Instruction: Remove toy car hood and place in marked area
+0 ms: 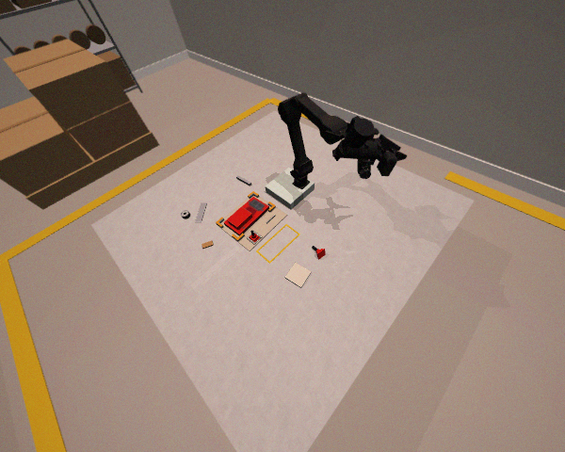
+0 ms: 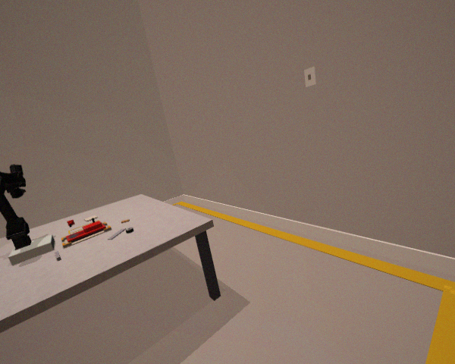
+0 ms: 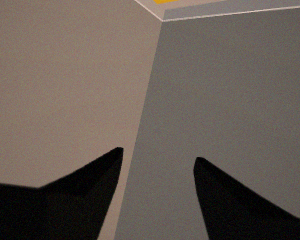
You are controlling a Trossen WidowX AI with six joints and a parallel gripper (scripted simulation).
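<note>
My gripper tip is now 390 mm short of the red hood, 470 mm to the left of it and 320 mm above it. From my gripper tip the other things lie so: tan block: 570 mm ahead, 500 mm to the right, 350 mm below; then beige tile: 430 mm ahead, 100 mm to the right, 350 mm below; then grey strip: 480 mm ahead, 680 mm to the right, 350 mm below.
</note>
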